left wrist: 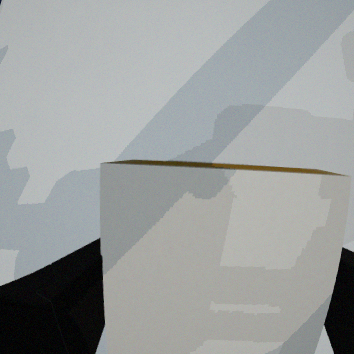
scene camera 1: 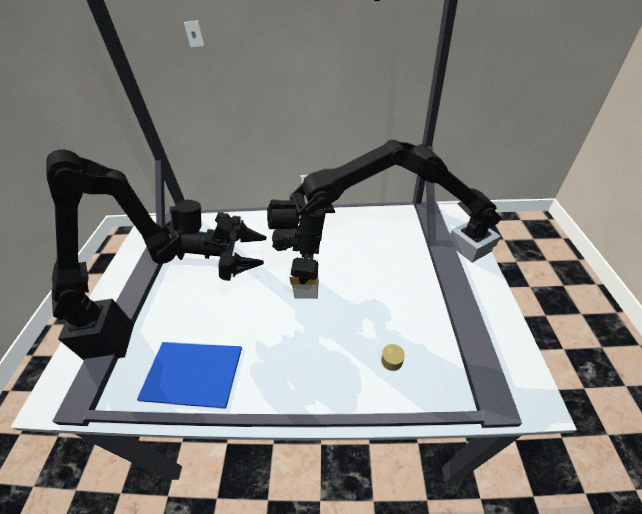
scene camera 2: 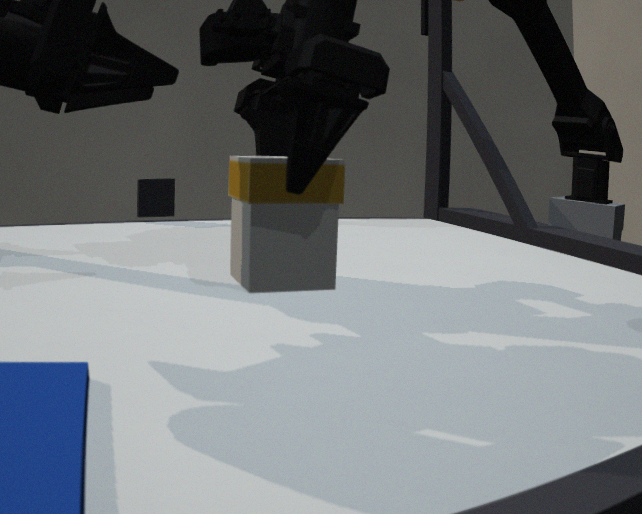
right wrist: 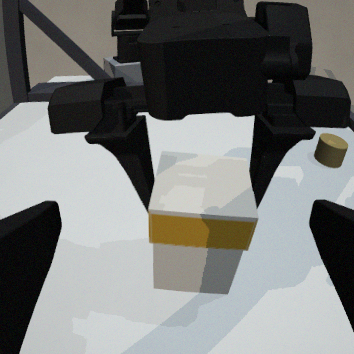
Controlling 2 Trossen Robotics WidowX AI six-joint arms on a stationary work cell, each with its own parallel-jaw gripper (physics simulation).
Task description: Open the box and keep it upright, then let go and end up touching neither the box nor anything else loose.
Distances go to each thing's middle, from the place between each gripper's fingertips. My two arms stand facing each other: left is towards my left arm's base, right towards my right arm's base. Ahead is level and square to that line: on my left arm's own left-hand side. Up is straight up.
Now: the flat blue square (scene camera 2: 51, 398) 16 cm ahead of my left hand, 32 cm to the right of it and 6 cm below it. Also, from my left hand: dark block (scene camera 2: 155, 197) (38 cm behind, 7 cm to the left, 3 cm below).
The flat blue square is 24 cm to the right of my right hand, 20 cm ahead of it and 14 cm below it. From my right hand the other things lie so: dark block (34 cm behind, 15 cm to the left, 12 cm below).
